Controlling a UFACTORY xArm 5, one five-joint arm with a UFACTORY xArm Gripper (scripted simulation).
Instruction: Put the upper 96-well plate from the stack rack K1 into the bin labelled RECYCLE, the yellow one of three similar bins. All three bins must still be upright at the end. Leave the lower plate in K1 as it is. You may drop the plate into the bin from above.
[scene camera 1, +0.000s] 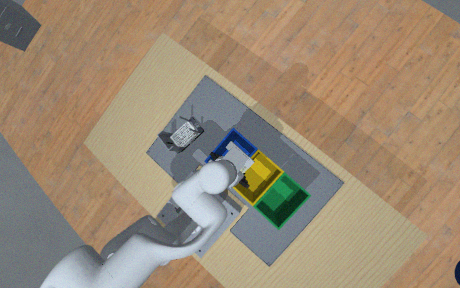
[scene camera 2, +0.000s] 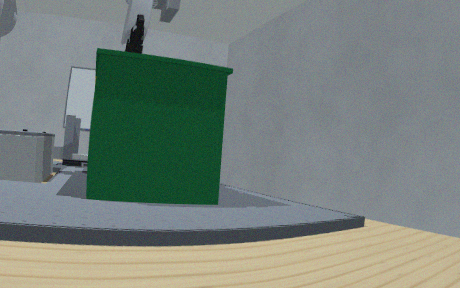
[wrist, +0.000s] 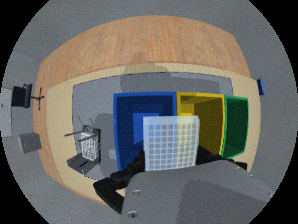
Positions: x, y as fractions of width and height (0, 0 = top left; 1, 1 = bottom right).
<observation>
In view: my gripper (wrist: 0.58, 0.70), a green bin (scene camera 2: 0.34, 0.46), a blue bin (wrist: 0.43, 0.49) and a yellow bin (scene camera 1: 0.57, 0.60).
The green bin is seen too in the wrist view (wrist: 0.80, 0.51). The yellow bin also shows in the wrist view (wrist: 0.71, 0.51).
</observation>
